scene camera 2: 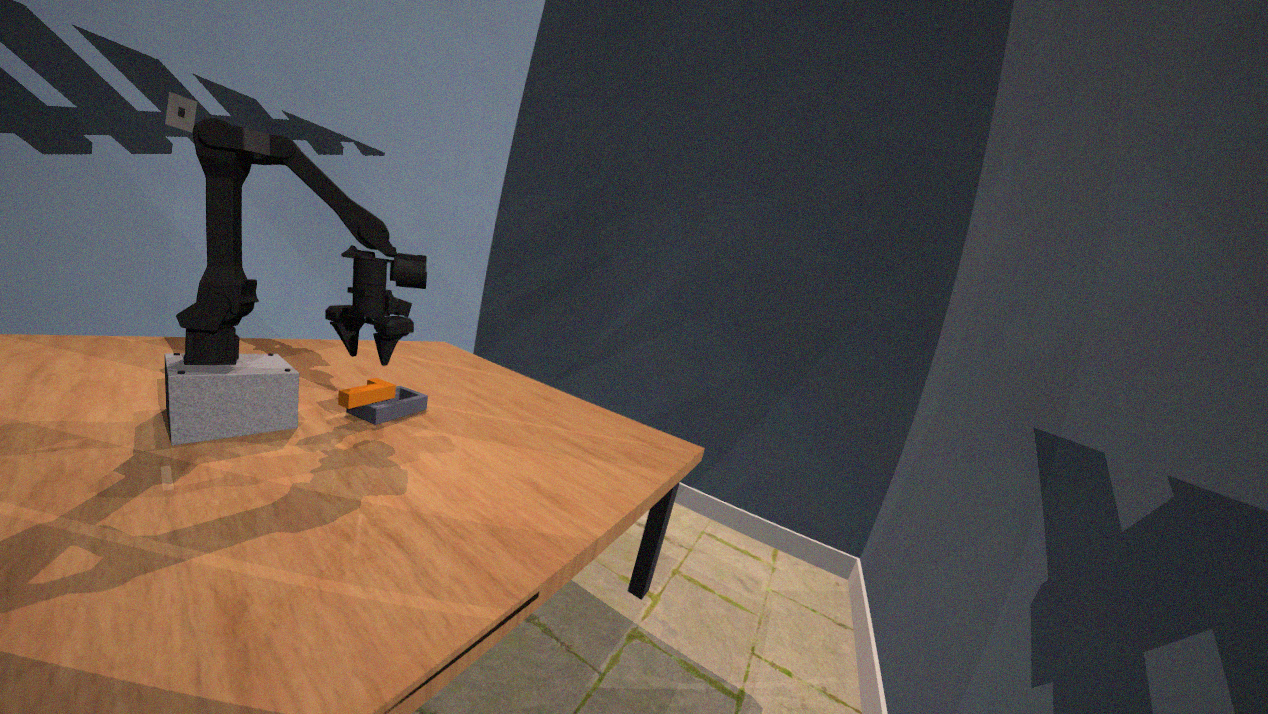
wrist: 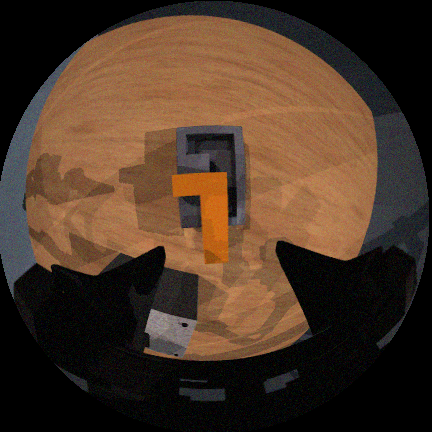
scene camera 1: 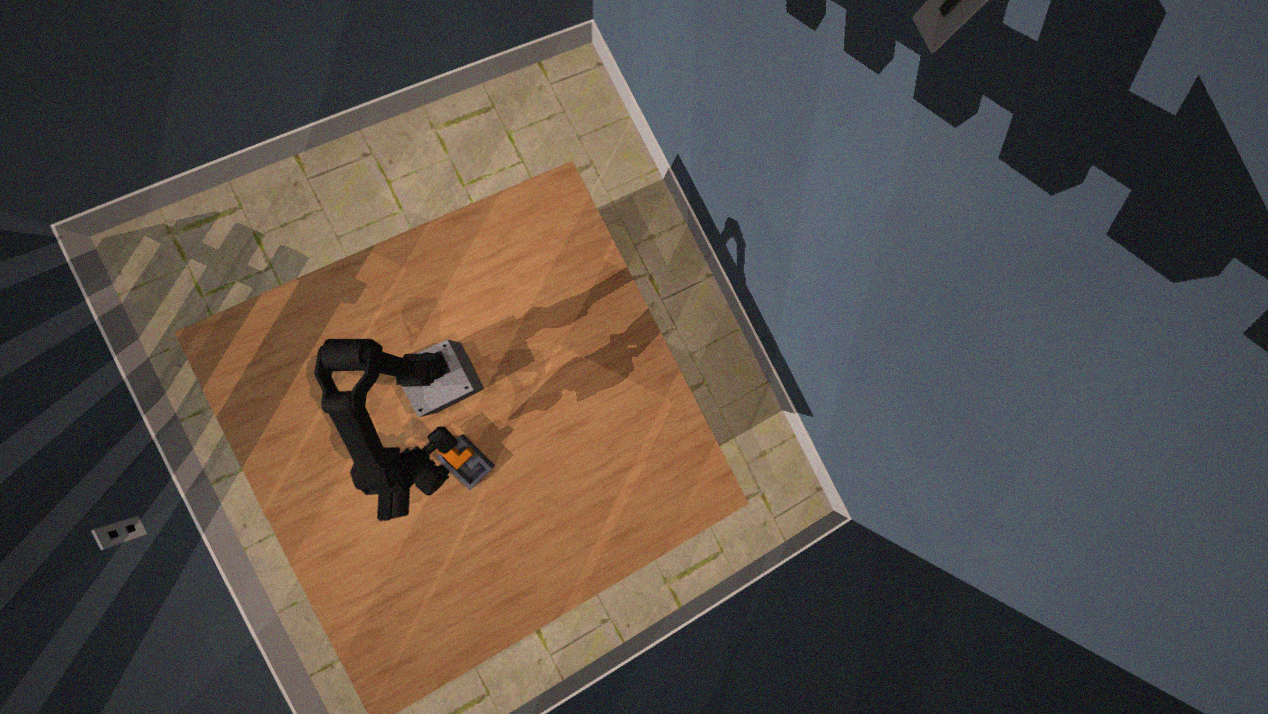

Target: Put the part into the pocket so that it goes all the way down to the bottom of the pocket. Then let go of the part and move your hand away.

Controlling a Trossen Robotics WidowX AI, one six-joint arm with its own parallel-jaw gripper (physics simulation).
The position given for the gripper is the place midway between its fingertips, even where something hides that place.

The gripper (scene camera 2: 368,360) is open, with nothing in its grasp. Also in view: an orange L-shaped part (scene camera 2: 376,390). Further things: a pocket block (scene camera 2: 406,401).
The orange L-shaped part is seen too in the wrist view (wrist: 211,186). The gripper also shows in the wrist view (wrist: 221,249) and in scene camera 1 (scene camera 1: 435,455). The pocket block shows as well in the wrist view (wrist: 201,148).
